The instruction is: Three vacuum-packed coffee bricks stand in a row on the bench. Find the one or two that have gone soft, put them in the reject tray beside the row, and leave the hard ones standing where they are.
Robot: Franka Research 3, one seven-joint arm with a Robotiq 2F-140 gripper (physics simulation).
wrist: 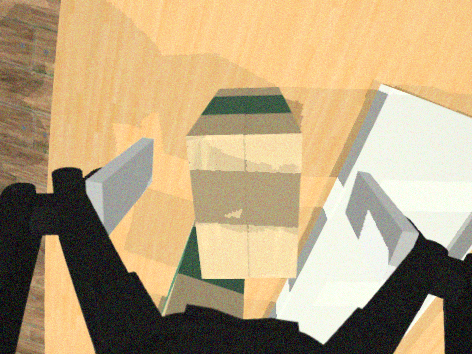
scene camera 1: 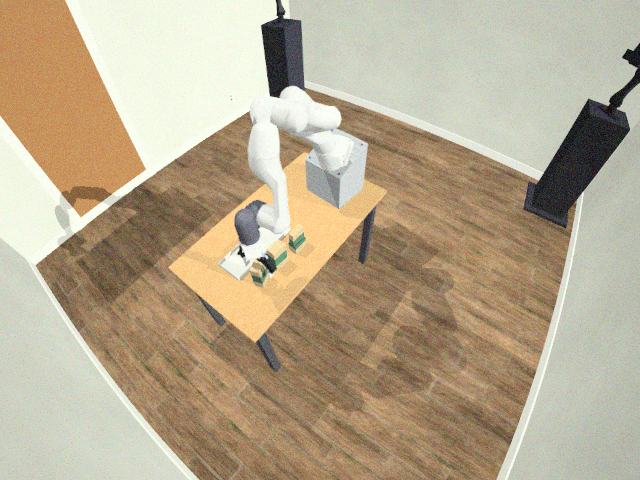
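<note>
Three tan coffee bricks with green bands stand in a row in the scene view: the near-left brick, the middle brick and the far brick. In the wrist view the near-left brick is large and upright, and it partly hides the middle one. My gripper is wide open at the near-left brick, with one pad to each side and a gap on both sides. The white reject tray lies beside the row, partly hidden by the arm and gripper.
The wooden bench carries the row and the tray. A grey box stands at its far end under the arm's base. The bench edge and floor show at the left of the wrist view. Dark pillars stand beyond the bench.
</note>
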